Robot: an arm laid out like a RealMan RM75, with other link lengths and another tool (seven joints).
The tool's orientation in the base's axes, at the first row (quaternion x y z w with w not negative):
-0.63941, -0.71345, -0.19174, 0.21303
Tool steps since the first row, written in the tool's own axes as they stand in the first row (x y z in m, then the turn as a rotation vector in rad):
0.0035, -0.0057, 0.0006, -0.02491, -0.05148, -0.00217
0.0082, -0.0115, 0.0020, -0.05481, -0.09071, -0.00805
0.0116, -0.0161, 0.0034, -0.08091, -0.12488, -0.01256
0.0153, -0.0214, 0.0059, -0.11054, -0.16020, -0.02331
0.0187, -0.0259, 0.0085, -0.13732, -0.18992, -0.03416
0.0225, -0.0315, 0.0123, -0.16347, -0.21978, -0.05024
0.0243, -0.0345, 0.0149, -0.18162, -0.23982, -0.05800
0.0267, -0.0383, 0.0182, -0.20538, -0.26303, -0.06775
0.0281, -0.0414, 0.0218, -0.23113, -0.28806, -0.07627
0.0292, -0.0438, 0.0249, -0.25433, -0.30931, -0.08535
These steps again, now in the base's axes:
-0.0060, 0.0026, 0.0014, -0.04877, -0.02748, -0.01193
-0.0123, 0.0067, 0.0028, -0.08468, -0.05979, -0.02348
-0.0173, 0.0097, 0.0035, -0.11599, -0.08765, -0.03408
-0.0230, 0.0136, 0.0034, -0.14776, -0.12198, -0.04141
-0.0280, 0.0174, 0.0031, -0.17421, -0.15338, -0.04709
-0.0341, 0.0220, 0.0020, -0.20056, -0.18713, -0.04804
-0.0374, 0.0246, 0.0009, -0.21836, -0.20863, -0.05155
-0.0416, 0.0280, -0.0006, -0.23868, -0.23621, -0.05648
-0.0450, 0.0307, -0.0028, -0.26071, -0.26498, -0.06353
-0.0477, 0.0331, -0.0048, -0.27917, -0.29152, -0.06870

